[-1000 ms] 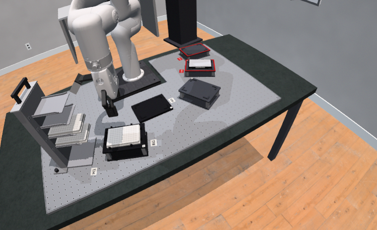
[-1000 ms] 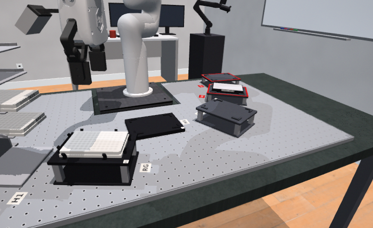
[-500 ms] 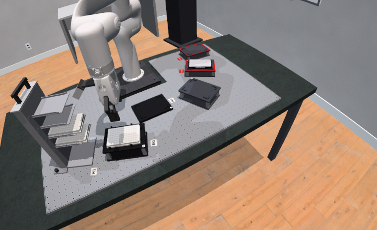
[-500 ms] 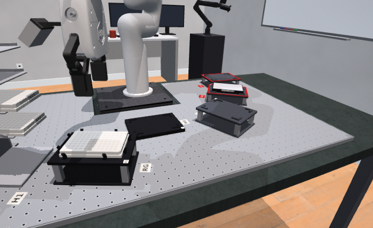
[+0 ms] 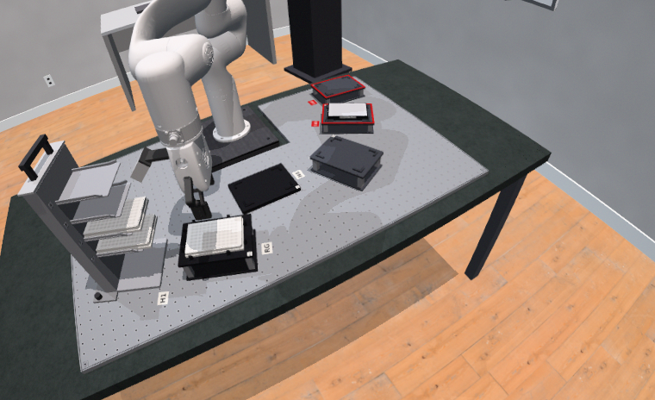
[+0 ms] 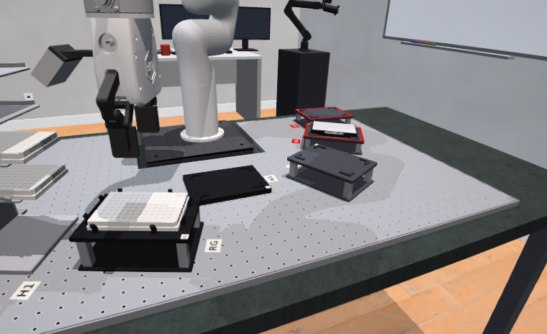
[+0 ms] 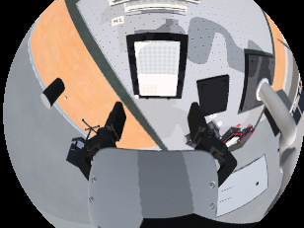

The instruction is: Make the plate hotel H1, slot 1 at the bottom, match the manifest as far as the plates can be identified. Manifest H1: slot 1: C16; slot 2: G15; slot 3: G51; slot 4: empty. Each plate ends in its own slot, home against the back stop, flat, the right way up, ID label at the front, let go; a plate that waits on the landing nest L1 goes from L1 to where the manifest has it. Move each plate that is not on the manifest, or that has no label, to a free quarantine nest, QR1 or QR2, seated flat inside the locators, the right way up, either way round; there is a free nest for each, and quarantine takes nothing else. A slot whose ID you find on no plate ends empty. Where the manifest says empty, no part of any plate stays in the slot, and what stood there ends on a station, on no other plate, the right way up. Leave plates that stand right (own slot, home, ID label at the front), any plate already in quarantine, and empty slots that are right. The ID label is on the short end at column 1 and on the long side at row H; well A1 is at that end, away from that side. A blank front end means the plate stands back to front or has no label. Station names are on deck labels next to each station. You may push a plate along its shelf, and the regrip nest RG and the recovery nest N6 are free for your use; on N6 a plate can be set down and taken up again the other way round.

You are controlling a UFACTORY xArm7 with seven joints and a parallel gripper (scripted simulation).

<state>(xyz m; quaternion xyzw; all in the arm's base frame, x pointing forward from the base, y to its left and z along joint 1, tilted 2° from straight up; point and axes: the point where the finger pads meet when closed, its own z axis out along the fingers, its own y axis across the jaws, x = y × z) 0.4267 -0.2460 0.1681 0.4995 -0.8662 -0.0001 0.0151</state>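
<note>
Now: the black regrip nest RG 10 mm behind my hand, 10 mm to the right of it and 130 mm below it. The rest, counted from my hand: deck label H1: 10 mm ahead, 180 mm to the right, 180 mm below; RG deck label: 50 mm ahead, 80 mm to the left, 180 mm below; plate hotel H1: 140 mm behind, 240 mm to the right, 20 mm below.
</note>
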